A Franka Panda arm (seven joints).
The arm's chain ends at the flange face. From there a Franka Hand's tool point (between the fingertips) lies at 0.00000 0.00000 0.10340 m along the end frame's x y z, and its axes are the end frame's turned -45 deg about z.
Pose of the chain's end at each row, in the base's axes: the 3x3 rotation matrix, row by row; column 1 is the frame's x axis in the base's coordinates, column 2 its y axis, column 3 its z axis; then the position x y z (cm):
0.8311 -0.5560 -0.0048; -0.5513 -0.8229 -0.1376; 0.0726 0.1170 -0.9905; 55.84 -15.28 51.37
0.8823 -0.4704 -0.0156; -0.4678 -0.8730 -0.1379; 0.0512 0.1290 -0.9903; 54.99 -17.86 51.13
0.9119 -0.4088 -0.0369; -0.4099 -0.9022 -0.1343; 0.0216 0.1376 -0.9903; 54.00 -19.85 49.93
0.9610 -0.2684 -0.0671; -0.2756 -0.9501 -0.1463; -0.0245 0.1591 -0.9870; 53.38 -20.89 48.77
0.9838 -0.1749 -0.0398; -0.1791 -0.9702 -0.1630; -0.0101 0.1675 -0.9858; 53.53 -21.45 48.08
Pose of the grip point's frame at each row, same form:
0.9808 0.1945 -0.0048; 0.1921 -0.9717 -0.1376; -0.0314 0.1341 -0.9905; 55.79 -16.70 41.13
0.9565 0.2913 -0.0156; 0.2865 -0.9481 -0.1379; -0.0550 0.1274 -0.9903; 54.83 -19.29 40.89
0.9339 0.3557 -0.0369; 0.3481 -0.9278 -0.1343; -0.0820 0.1126 -0.9903; 53.62 -21.24 39.69
0.8693 0.4897 -0.0671; 0.4769 -0.8667 -0.1463; -0.1298 0.0952 -0.9870; 52.69 -22.40 38.56
0.8193 0.5720 -0.0398; 0.5594 -0.8127 -0.1630; -0.1256 0.1113 -0.9858; 53.12 -23.14 37.89

